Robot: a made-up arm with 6 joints. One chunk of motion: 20 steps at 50 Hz.
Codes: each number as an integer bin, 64 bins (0 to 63) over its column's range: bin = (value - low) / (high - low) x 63, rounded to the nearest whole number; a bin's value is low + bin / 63 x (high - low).
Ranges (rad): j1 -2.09..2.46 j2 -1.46..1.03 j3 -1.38..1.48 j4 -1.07..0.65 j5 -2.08..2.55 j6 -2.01..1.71
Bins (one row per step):
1: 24 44 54 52 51 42
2: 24 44 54 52 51 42
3: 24 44 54 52 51 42
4: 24 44 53 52 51 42
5: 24 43 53 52 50 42
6: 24 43 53 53 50 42
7: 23 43 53 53 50 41
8: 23 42 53 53 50 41
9: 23 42 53 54 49 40
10: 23 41 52 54 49 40
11: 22 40 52 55 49 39
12: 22 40 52 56 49 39
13: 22 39 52 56 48 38
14: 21 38 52 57 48 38
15: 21 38 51 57 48 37
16: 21 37 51 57 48 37
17: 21 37 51 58 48 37
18: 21 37 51 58 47 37
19: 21 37 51 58 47 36
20: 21 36 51 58 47 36
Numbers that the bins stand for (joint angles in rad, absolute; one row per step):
1: -0.3567 0.2790 1.0714 0.3497 1.6681 0.4700
2: -0.3567 0.2790 1.0714 0.3497 1.6681 0.4700
3: -0.3567 0.2790 1.0714 0.3497 1.6681 0.4700
4: -0.3567 0.2790 1.0260 0.3497 1.6681 0.4700
5: -0.3567 0.2395 1.0260 0.3497 1.5946 0.4700
6: -0.3567 0.2395 1.0260 0.3770 1.5946 0.4700
7: -0.4289 0.2395 1.0260 0.3770 1.5946 0.4110
8: -0.4289 0.2000 1.0260 0.3770 1.5946 0.4110
9: -0.4289 0.2000 1.0260 0.4043 1.5211 0.3519
10: -0.4289 0.1605 0.9806 0.4043 1.5211 0.3519
11: -0.5011 0.1210 0.9806 0.4316 1.5211 0.2929
12: -0.5011 0.1210 0.9806 0.4589 1.5211 0.2929
13: -0.5011 0.0814 0.9806 0.4589 1.4476 0.2338
14: -0.5733 0.0419 0.9806 0.4862 1.4476 0.2338
15: -0.5733 0.0419 0.9352 0.4862 1.4476 0.1748
16: -0.5733 0.0024 0.9352 0.4862 1.4476 0.1748
17: -0.5733 0.0024 0.9352 0.5135 1.4476 0.1748
18: -0.5733 0.0024 0.9352 0.5135 1.3741 0.1748
19: -0.5733 0.0024 0.9352 0.5135 1.3741 0.1157
20: -0.5733 -0.0371 0.9352 0.5135 1.3741 0.1157

